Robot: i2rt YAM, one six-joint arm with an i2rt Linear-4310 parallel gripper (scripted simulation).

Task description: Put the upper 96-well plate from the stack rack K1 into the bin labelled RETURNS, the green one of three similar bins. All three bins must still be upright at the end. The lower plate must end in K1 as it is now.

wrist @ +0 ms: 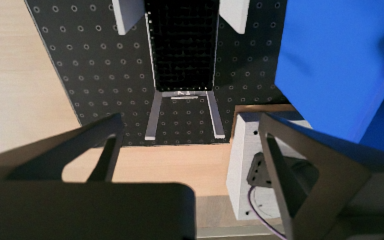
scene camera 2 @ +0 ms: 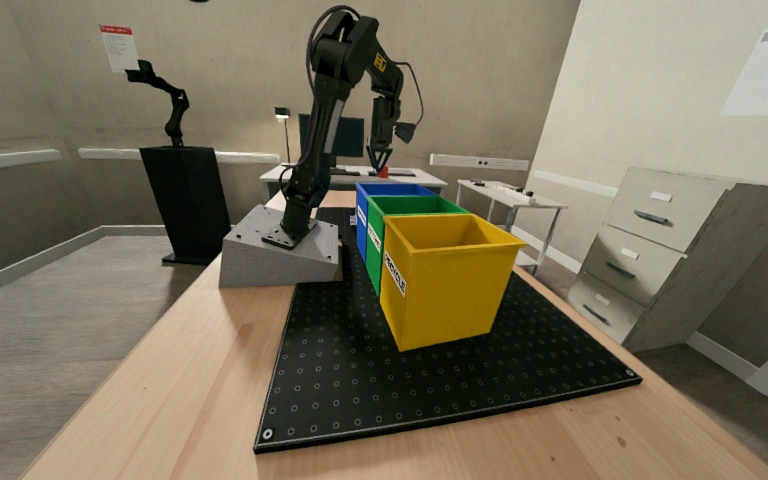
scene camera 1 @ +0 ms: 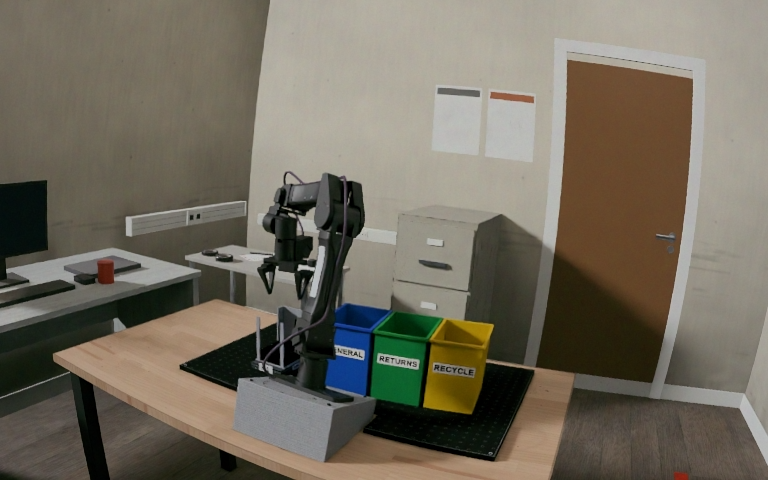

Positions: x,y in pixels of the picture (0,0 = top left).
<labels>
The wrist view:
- my gripper: 191,120
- blue bin: 323,69
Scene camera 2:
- my gripper: 376,170
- blue bin: 373,189
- green returns bin: 381,206
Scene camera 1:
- my gripper: 284,297
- blue bin: 352,370
</labels>
